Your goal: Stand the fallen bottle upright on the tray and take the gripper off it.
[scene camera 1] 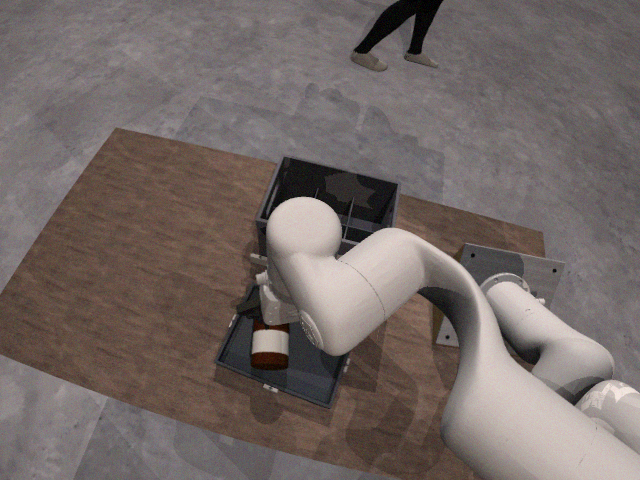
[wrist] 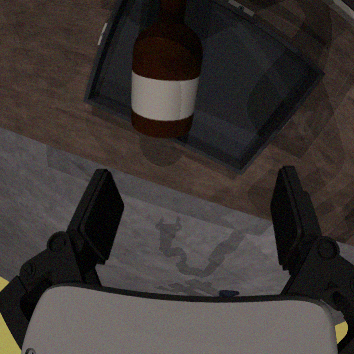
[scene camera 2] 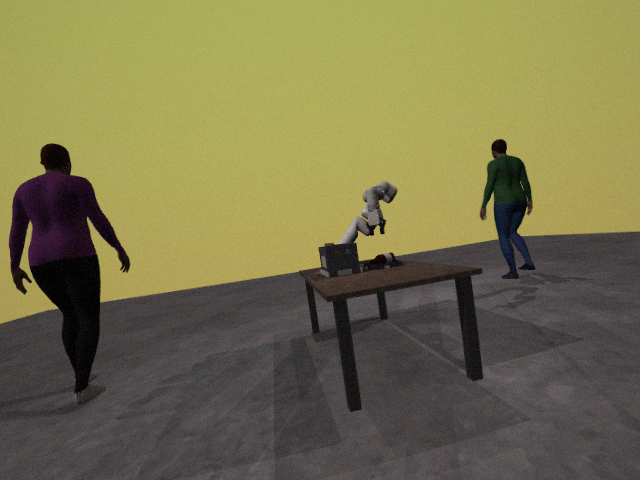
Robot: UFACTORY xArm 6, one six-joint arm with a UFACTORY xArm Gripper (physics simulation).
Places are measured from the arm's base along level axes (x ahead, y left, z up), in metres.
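Where they show: gripper, between the fingertips: [scene camera 1: 293,316] [wrist: 193,186] [scene camera 2: 377,234]; arm's base, origin of its link: [scene camera 1: 501,300] [scene camera 2: 339,251].
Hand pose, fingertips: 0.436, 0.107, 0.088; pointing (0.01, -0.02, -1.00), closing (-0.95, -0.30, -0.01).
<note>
Things, the pixels of their centre, and the offset from my fingertips, as dx, dy, dz. "spot": a spot on its surface instead. Level surfaces: height alone.
- brown bottle with a white label, middle of its body: [wrist: 166,59] [scene camera 1: 271,329] [scene camera 2: 381,260] +0.043, -0.018, -0.159
- dark tray, a spot on its surface: [wrist: 280,110] spot: -0.114, +0.016, -0.196
- grey bin with dividers, middle of its body: [scene camera 1: 328,222] [scene camera 2: 338,259] -0.052, -0.266, -0.114
- wooden table, height of its surface: dz -0.201
The brown bottle with a white label [scene camera 1: 270,342] [scene camera 2: 385,258] [wrist: 164,97] lies on its side on the dark tray [scene camera 1: 310,384] [wrist: 280,110]. In the wrist view its neck points to the top and its base lies at the tray's near wall. In scene camera 1 the arm hides its neck. My gripper [scene camera 2: 376,231] [wrist: 193,186] is open and empty. It hangs above the tray, apart from the bottle, which in the wrist view shows beyond the fingertips. In scene camera 1 the arm mostly covers the gripper.
A grey bin with dividers [scene camera 1: 328,168] [scene camera 2: 338,259] stands beside the tray on the wooden table [scene camera 1: 129,248] [scene camera 2: 408,276]. The arm's base plate [scene camera 1: 542,273] is at the right in scene camera 1. People [scene camera 2: 62,222] [scene camera 2: 508,180] are on the floor around the table.
</note>
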